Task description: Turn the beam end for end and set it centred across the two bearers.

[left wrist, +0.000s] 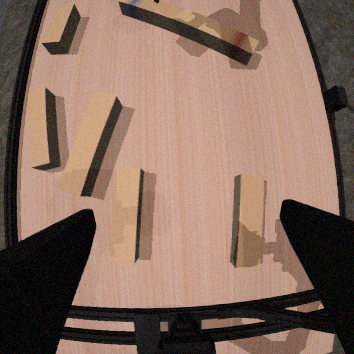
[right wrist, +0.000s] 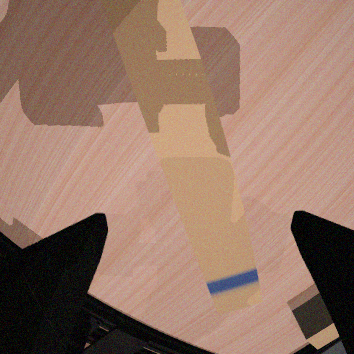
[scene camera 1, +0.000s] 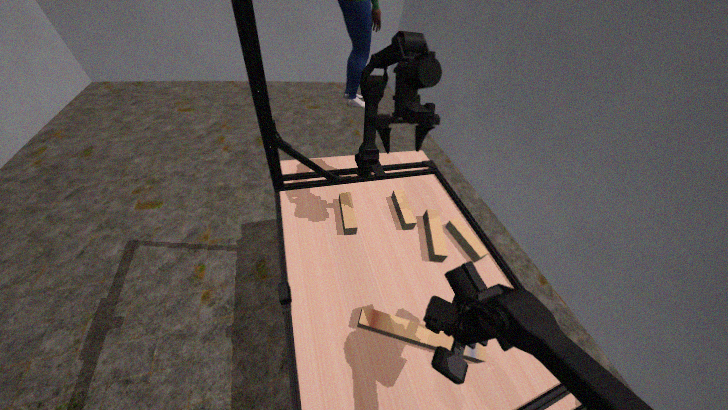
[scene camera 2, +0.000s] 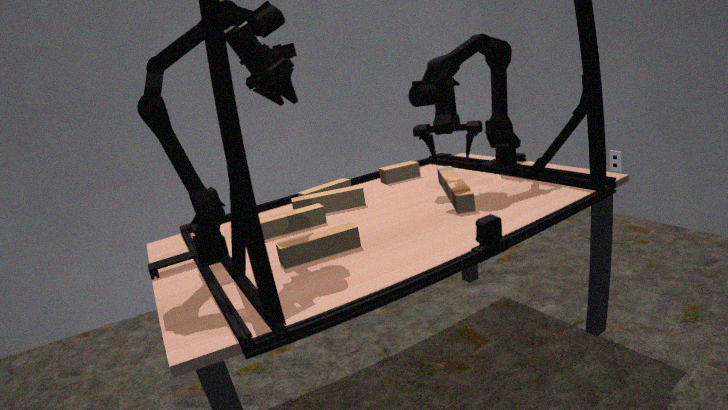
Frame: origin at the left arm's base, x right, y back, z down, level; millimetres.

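Seen in the pictures: left gripper, between the fingertips: [left wrist: 188, 214] [scene camera 1: 402, 152] [scene camera 2: 289, 103]; right gripper, between the fingertips: [right wrist: 201, 222] [scene camera 1: 443, 336] [scene camera 2: 451, 159]; left arm's base, origin of its link: [left wrist: 184, 327] [scene camera 1: 363, 172] [scene camera 2: 213, 259]; right arm's base, origin of its link: [scene camera 2: 507, 166].
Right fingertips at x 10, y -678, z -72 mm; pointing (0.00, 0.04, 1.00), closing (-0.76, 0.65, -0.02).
Note:
Offsets run from my right fingertips to a thing's top centre.
The wooden beam {dx +27, dy +24, dz +47 mm} [scene camera 1: 397, 326] [scene camera 2: 453, 185] [left wrist: 175, 25] [right wrist: 200, 192] lies flat and slantwise on the table, with a red band near one end and a blue band near the other. One bearer {dx +117, dy +470, dz +47 mm} [scene camera 1: 347, 211] [scene camera 2: 319, 245] [left wrist: 252, 205] and what looks like the other bearer {dx -105, dy +446, dz +47 mm} [scene camera 1: 403, 209] [scene camera 2: 295, 221] [left wrist: 129, 215] lie roughly parallel and apart, with bare table between them. My left gripper [scene camera 1: 403, 150] [scene camera 2: 288, 102] [left wrist: 188, 214] is open and empty, high above the table. My right gripper [scene camera 1: 453, 338] [scene camera 2: 451, 154] [right wrist: 201, 222] is open above the beam's blue half, fingertips either side of it in the right wrist view.
Two loose blocks, one {dx -173, dy +309, dz +41 mm} [scene camera 1: 435, 236] [scene camera 2: 331, 200] [left wrist: 92, 145] beside another {dx -289, dy +264, dz +47 mm} [scene camera 1: 466, 240] [scene camera 2: 326, 186] [left wrist: 40, 127], lie near the bearers. A third block {dx -278, dy -3, dz +44 mm} [scene camera 2: 399, 173] [left wrist: 60, 27] [right wrist: 312, 316] lies near the beam's blue end. Black rails and posts edge the table. A person [scene camera 1: 356, 40] stands behind.

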